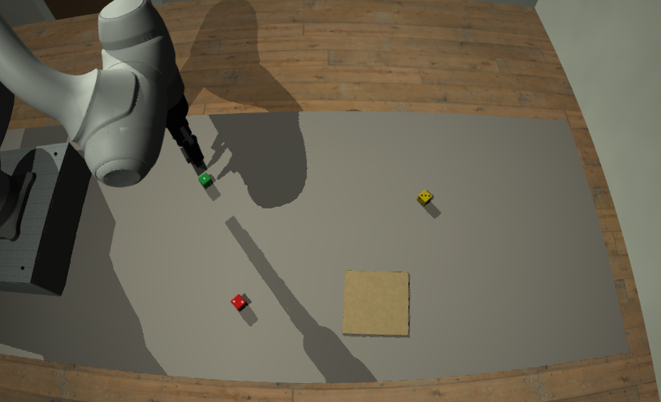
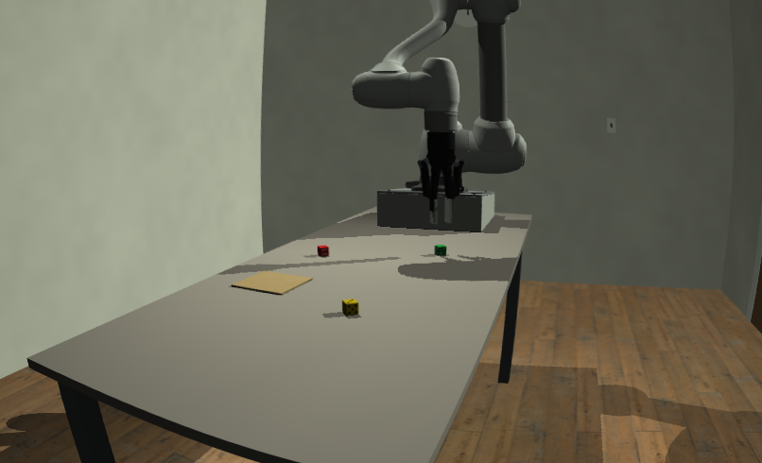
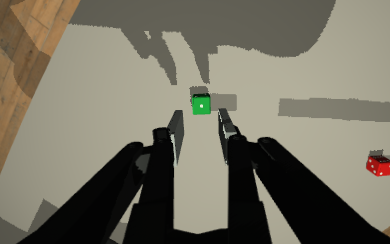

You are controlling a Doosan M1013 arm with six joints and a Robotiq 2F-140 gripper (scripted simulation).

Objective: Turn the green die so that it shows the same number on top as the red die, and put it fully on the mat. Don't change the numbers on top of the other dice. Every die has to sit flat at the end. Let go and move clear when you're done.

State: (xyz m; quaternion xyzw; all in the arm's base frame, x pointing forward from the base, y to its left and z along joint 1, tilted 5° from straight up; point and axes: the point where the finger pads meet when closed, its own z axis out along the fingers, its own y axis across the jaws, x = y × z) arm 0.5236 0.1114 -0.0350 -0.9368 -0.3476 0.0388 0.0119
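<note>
My hand is 11 cm above the green die. The rest, counted from my hand: tan mat: 40 cm ahead, 30 cm to the right, 12 cm below; red die: 30 cm to the right, 11 cm below, 10 cm ahead; yellow die: 53 cm ahead, 11 cm below, 6 cm to the right.
</note>
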